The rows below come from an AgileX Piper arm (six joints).
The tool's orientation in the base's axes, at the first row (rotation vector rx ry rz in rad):
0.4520 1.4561 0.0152
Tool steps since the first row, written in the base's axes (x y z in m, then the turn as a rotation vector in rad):
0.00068 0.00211 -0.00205 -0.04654 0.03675 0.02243
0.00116 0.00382 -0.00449 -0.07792 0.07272 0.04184
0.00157 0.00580 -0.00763 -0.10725 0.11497 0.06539
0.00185 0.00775 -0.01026 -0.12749 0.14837 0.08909
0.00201 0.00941 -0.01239 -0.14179 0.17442 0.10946
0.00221 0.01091 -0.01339 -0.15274 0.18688 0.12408
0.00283 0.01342 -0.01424 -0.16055 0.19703 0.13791
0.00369 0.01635 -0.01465 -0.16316 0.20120 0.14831
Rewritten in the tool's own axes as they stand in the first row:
0.00263 0.00148 -0.00005 -0.01709 0.02841 -0.05404
0.00549 0.00243 -0.00019 -0.02955 0.05912 -0.09350
0.00909 0.00339 -0.00051 -0.04393 0.09738 -0.13260
0.01217 0.00445 -0.00093 -0.05975 0.12995 -0.16046
0.01468 0.00536 -0.00135 -0.07369 0.15631 -0.18068
0.01608 0.00648 -0.00164 -0.08553 0.16934 -0.19406
0.01767 0.00868 -0.00180 -0.09686 0.18083 -0.20381
0.01899 0.01147 -0.00184 -0.10592 0.18714 -0.20702

